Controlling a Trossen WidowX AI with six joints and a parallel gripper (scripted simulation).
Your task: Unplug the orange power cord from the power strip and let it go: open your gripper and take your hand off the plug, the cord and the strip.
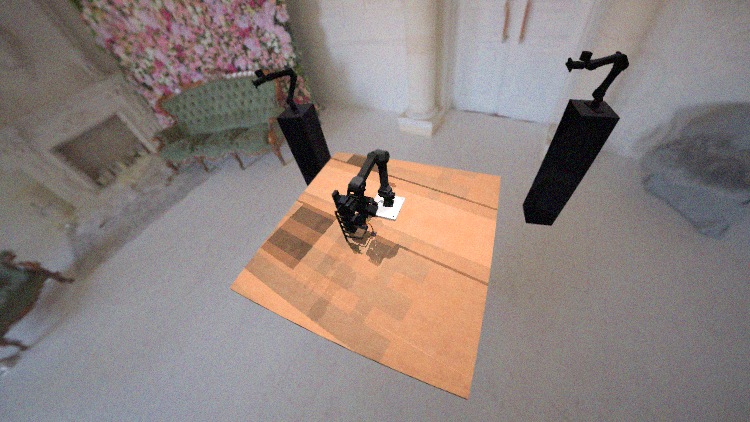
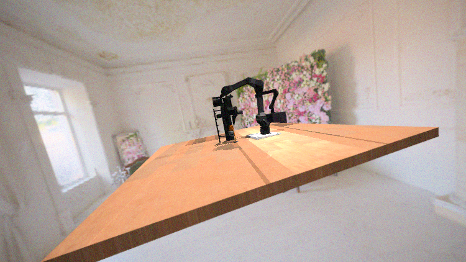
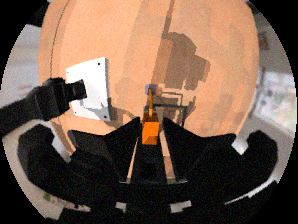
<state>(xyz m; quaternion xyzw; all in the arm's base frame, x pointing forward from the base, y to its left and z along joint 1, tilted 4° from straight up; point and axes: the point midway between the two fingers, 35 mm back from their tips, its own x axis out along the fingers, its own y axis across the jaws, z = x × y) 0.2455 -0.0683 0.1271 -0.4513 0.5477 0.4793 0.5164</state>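
The orange plug is 50 mm to the right of my gripper tip and 10 mm below it.
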